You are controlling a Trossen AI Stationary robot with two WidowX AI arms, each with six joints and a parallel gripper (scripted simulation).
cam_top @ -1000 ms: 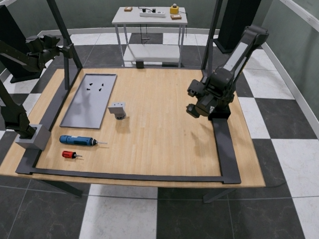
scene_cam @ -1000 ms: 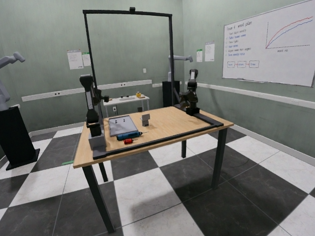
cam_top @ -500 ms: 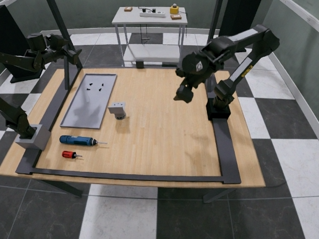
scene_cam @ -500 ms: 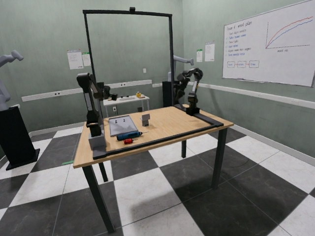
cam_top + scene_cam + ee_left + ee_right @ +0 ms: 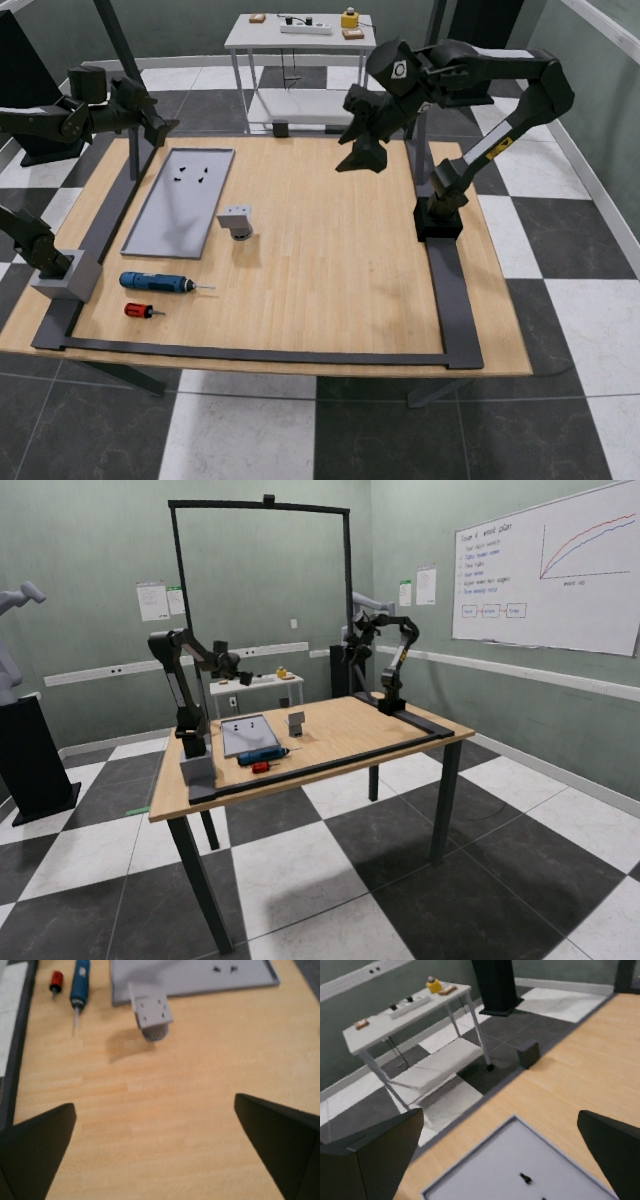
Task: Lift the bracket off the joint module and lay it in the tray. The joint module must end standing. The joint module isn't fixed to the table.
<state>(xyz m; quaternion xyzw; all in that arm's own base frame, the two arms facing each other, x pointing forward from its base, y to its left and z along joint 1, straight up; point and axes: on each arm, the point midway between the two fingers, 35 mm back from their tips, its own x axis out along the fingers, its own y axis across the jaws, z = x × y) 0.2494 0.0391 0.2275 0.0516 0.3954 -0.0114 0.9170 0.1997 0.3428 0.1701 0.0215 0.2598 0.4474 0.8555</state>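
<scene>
Right now the grey bracket is 200 mm ahead of my right hand, 180 mm below it and 150 mm to the left of it. Round my right hand: red screwdriver: 400 mm ahead, 240 mm below, 80 mm to the right; then round joint module: 230 mm below, 200 mm ahead, 150 mm to the left; then grey tray: 250 mm below, 40 mm ahead, 10 mm to the right.
</scene>
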